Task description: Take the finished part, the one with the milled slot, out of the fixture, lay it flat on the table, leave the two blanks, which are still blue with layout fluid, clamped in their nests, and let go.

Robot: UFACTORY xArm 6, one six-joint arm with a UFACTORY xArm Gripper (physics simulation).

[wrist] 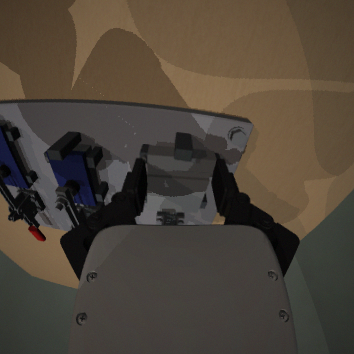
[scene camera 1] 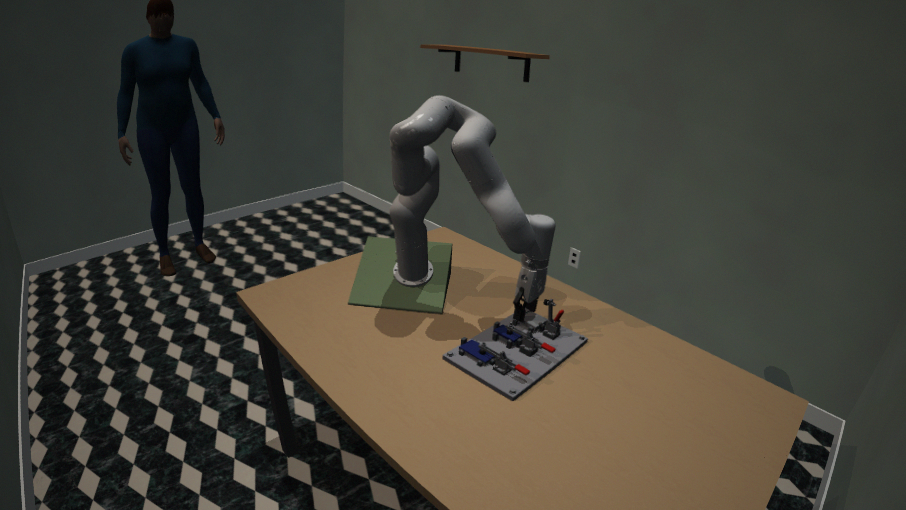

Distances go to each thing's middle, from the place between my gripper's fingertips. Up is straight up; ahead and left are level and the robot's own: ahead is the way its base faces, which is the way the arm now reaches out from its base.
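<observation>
There's the finished part (wrist: 174,185), and I see my gripper 1 cm above it and 2 cm short of it. The grey fixture plate (scene camera 1: 540,364) is 10 cm to the right of my gripper, 9 cm ahead of it and 3 cm below it.
</observation>
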